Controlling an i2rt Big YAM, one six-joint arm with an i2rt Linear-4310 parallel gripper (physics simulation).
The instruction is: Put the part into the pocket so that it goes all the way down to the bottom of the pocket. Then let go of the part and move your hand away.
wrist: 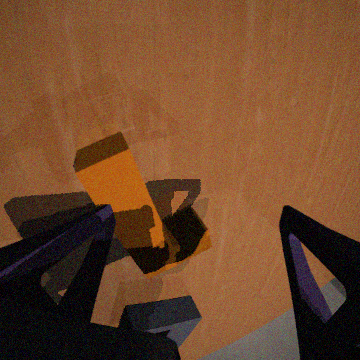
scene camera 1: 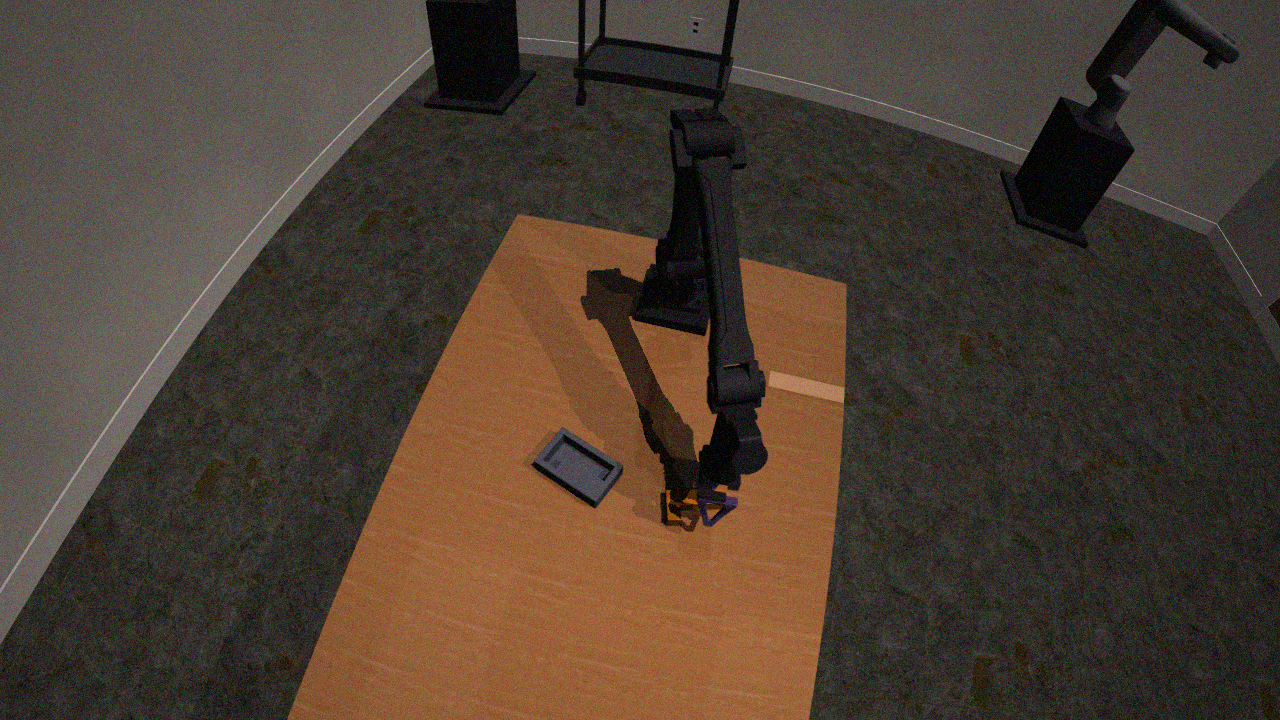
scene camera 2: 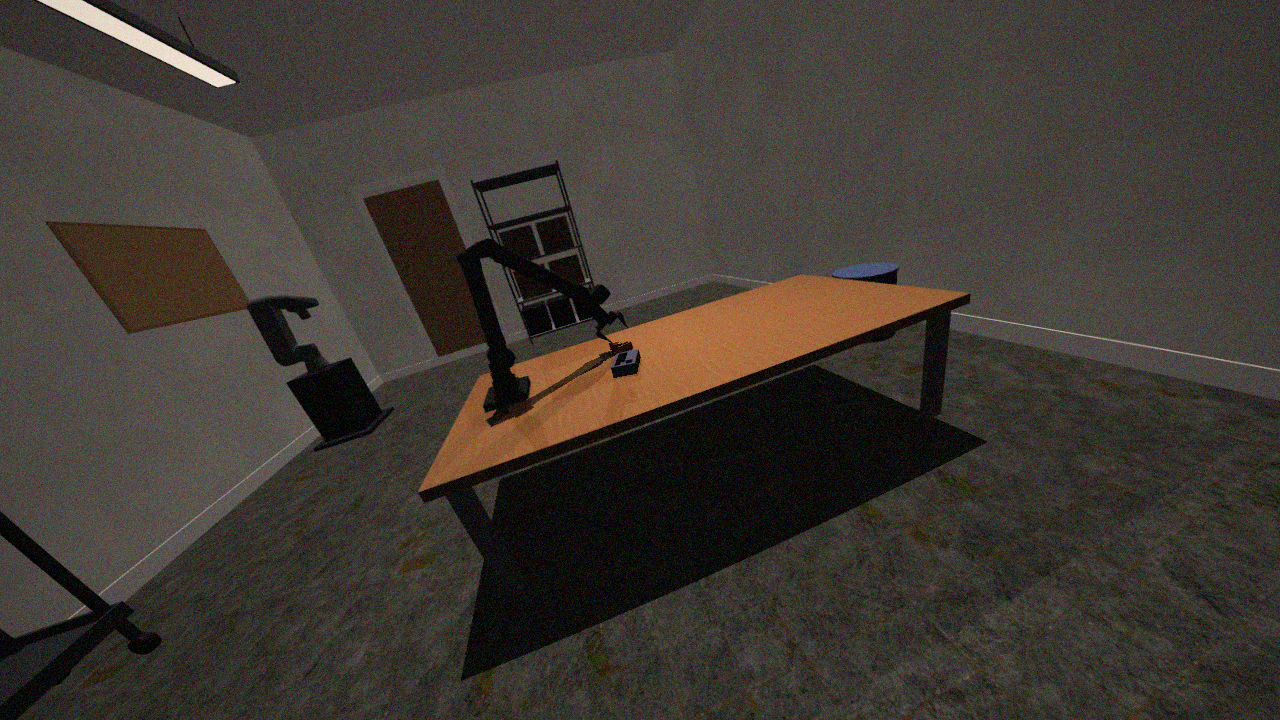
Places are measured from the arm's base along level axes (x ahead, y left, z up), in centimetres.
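Pixels of known places: gripper, fingertip midpoint: [wrist: 194, 214] [scene camera 1: 708, 508] [scene camera 2: 620, 335]; arm's base at its link origin: [scene camera 1: 677, 295] [scene camera 2: 507, 389].
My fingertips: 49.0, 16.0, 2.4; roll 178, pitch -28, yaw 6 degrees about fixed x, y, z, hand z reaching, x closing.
Ahead of a thing's pixels: the offset from my fingertips to its middle, as dx, dy, dz. Level surfaces: height alone.
The orange part {-1.2, -1.9, -3.8} [scene camera 1: 673, 511] [scene camera 2: 621, 346] [wrist: 115, 185] lies on the table, partly in shadow; it has an uneven shape with a dark raised portion. The dark grey block with the rectangular pocket {-3.2, -24.8, -3.5} [scene camera 1: 567, 484] [scene camera 2: 626, 368] [wrist: 162, 312] sits apart from it, and its pocket holds no part. My gripper [scene camera 1: 698, 517] [scene camera 2: 614, 332] [wrist: 194, 214] is open and empty, above and close to the part. In the wrist view the part is nearer the left finger, whose tip overlaps its edge; the right finger is well clear. In scene camera 1 the gripper hides some of the part.
The wooden table {dz -5.3} [scene camera 1: 501, 608] [scene camera 2: 716, 349] carries the arm's base [scene camera 1: 671, 308] [scene camera 2: 507, 392]. A pale strip [scene camera 1: 805, 386] lies near its right edge in scene camera 1. A dark cart [scene camera 1: 653, 82], a second robot on a pedestal [scene camera 1: 1069, 165] and a shelf rack [scene camera 2: 517, 178] stand away from the table.
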